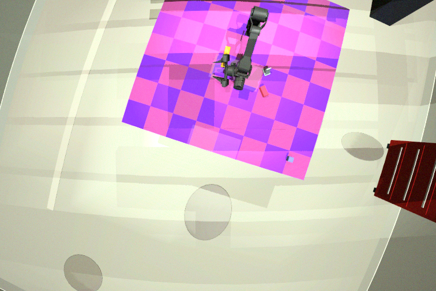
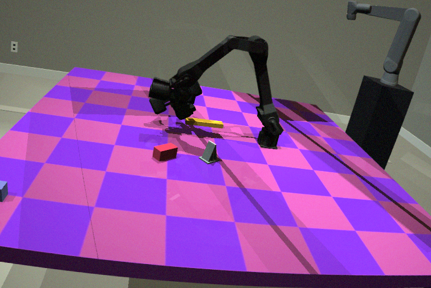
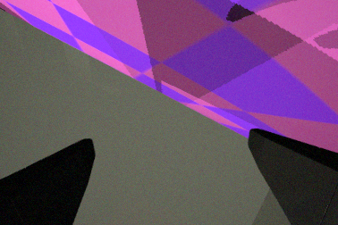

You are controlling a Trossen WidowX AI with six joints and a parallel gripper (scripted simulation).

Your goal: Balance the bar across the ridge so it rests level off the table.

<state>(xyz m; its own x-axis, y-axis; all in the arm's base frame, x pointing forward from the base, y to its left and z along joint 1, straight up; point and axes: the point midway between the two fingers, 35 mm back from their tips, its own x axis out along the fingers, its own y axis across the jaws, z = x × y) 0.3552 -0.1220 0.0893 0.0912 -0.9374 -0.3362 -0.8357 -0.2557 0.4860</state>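
Now: gripper tip 130 mm past the yellow bar, 70 mm above it and 50 mm to the right of it. Also, from my gripper tip: red block 350 mm to the left, 60 mm below, 10 mm ahead; then blue cube 650 mm to the left, 380 mm ahead, 60 mm below.
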